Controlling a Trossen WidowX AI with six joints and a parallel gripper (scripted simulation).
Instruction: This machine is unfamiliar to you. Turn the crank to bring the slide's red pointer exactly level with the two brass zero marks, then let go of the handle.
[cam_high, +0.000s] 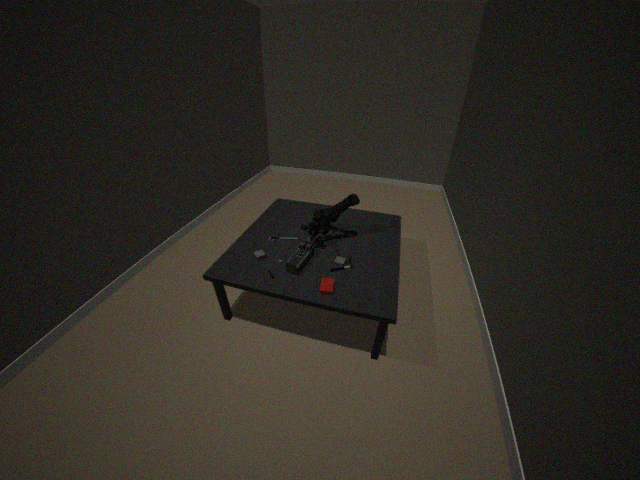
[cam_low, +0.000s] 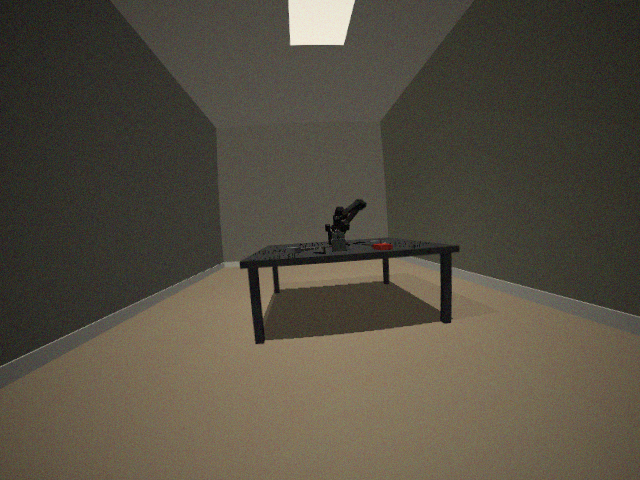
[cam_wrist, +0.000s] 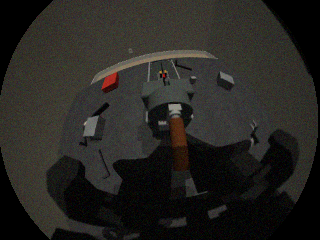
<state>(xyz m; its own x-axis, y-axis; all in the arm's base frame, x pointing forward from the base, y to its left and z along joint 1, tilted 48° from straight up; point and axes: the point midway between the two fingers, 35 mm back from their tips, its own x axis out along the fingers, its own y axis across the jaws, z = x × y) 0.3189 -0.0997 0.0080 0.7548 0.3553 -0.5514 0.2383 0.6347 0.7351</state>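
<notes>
Right now my gripper tip is 14 cm short of the red pointer, 4 cm to the left of it and 1 cm above it. From my gripper tip the other things lie so: crank handle (3 cm above, 2 cm behind).
</notes>
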